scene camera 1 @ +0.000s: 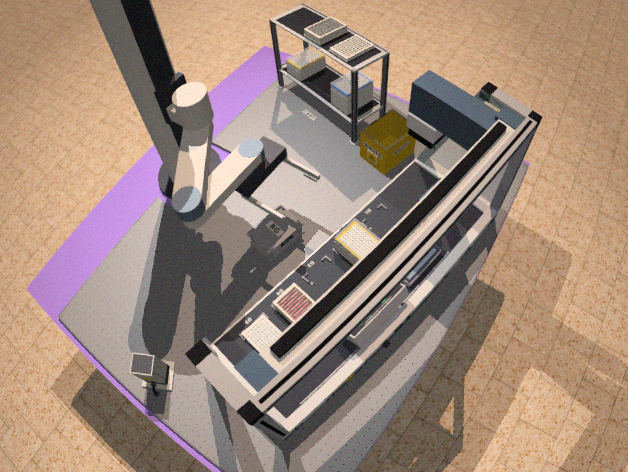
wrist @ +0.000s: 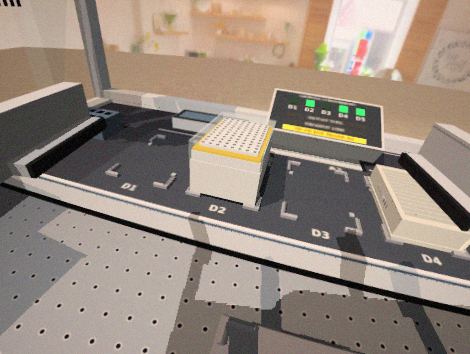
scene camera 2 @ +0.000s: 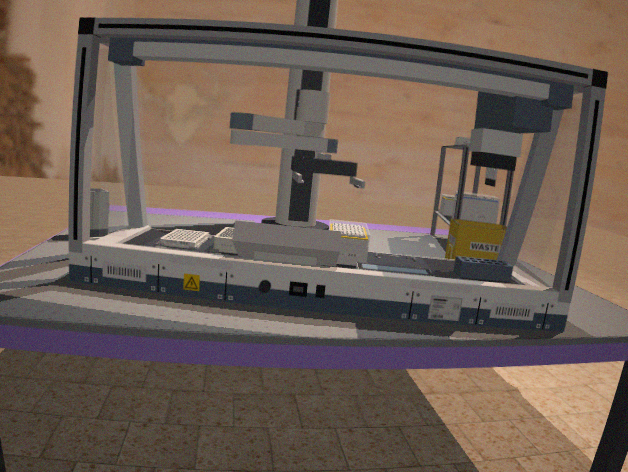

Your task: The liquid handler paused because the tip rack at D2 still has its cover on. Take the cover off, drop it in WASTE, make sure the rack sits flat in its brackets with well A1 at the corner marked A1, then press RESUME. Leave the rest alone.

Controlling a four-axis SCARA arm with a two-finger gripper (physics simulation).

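Frame: origin at the arm's base, x right, y ahead, z up, level; metres.
Where they show: gripper, fingertip midpoint: (scene camera 1: 301,197) (wrist: 253,121) (scene camera 2: 332,182).
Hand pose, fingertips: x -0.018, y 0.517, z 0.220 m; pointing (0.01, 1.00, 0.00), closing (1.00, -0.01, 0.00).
After its pixels a point has its place.
The tip rack (scene camera 1: 357,240) (scene camera 2: 353,249) (wrist: 225,180) stands at D2, its yellow-edged top full of pale tips. In the wrist view it looks level, with its base at the corner brackets. Its clear cover (wrist: 234,134) @(x -0.034, y 0.683, z 0.139 m) is over the top. The A1 mark at D2 is hidden behind the rack. My gripper (scene camera 1: 303,195) @(x -0.018, y 0.517, z 0.220 m) (scene camera 2: 327,180) @(x -0.018, y 0.517, z 0.220 m) (wrist: 253,121) @(x -0.018, y 0.517, z 0.220 m) is open and empty, apart from the rack and above it, on the arm's side of the deck. The yellow WASTE bin (scene camera 1: 385,152) @(x -0.352, y 0.600, z 0.133 m) (scene camera 2: 476,239) stands beyond the D1 end. No RESUME button can be made out.
The display panel (wrist: 327,117) @(x 0.121, y 0.819, z 0.131 m) behind D2 and D3 shows green D2, D4 and D5 lamps. A red-striped labware (scene camera 1: 294,302) @(x 0.206, y 0.638, z 0.079 m) is at D4, a white plate (scene camera 1: 261,332) @(x 0.330, y 0.614, z 0.077 m) at D5. A box marked RG (scene camera 1: 274,228) @(x 0.040, y 0.440, z 0.062 m) lies before the deck. A gantry beam (scene camera 1: 395,233) @(x 0.106, y 0.852, z 0.523 m) crosses over it.
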